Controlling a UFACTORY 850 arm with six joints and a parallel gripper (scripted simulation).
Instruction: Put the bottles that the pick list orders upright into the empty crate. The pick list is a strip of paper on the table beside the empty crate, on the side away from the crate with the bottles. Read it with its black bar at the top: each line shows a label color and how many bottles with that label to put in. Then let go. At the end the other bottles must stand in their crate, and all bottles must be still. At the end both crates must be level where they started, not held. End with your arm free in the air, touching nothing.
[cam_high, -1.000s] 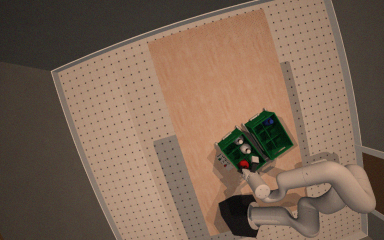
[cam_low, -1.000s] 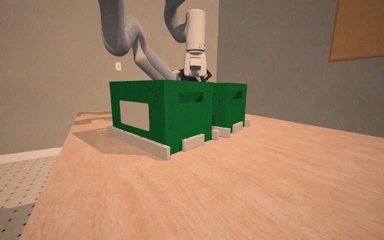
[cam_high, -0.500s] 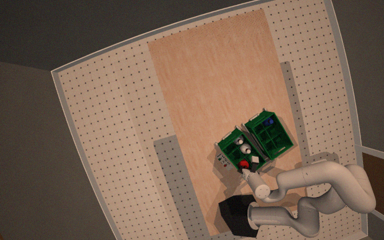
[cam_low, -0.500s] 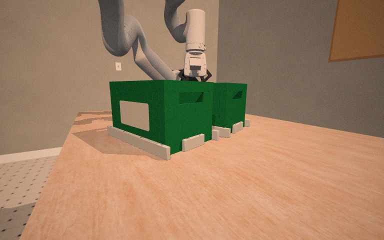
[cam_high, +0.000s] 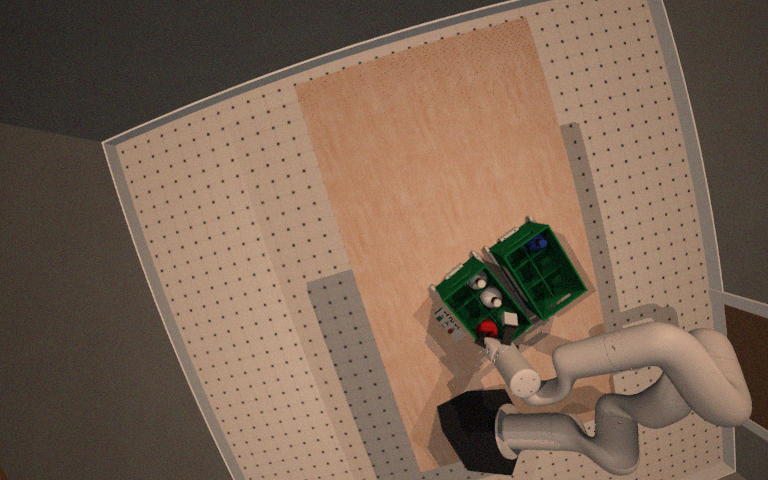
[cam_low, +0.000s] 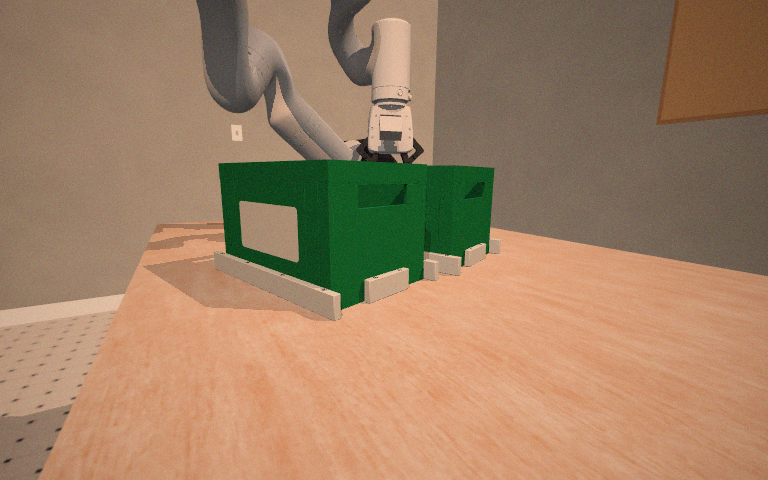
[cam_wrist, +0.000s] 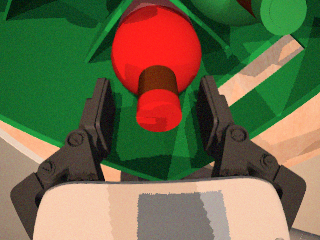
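Now: hand 7 cm above the red bottle. Also, from my hand: green bottle (3 cm ahead, 9 cm to the right, 7 cm below); pick list (5 cm ahead, 11 cm to the left, 15 cm below); blue bottle (24 cm ahead, 28 cm to the right, 7 cm below).
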